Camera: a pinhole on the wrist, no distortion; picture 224 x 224 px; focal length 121.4 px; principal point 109.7 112.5 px. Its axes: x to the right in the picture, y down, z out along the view. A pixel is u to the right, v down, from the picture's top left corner.
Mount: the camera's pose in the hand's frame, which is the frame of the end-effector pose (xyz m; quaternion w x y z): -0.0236 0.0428 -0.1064 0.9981 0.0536 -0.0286 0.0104
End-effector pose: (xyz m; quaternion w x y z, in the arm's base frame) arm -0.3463 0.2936 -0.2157 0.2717 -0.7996 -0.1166 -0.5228
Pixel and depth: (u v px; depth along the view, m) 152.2 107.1 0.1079
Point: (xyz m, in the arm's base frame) -0.3282 0.2718 -0.2175
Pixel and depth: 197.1 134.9 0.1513
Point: -0.2464 0.2693 -0.1812
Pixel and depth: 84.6 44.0 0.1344
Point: -0.3796 0.3480 -0.2574
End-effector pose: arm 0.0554 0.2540 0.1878 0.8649 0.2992 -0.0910 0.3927
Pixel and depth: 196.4 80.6 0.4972
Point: 0.3911 0.1444 0.5649
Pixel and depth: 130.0 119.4 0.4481
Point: 0.0838 0.0773 0.4852
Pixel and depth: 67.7 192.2 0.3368
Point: -0.2009 0.1224 0.4203
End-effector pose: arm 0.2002 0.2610 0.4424 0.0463 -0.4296 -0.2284 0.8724
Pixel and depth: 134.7 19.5 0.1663
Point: 0.1495 0.3354 0.5084
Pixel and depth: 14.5 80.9 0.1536
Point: 0.2665 0.2205 0.5779
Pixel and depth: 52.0 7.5 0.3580
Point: 0.1351 0.4032 0.8354
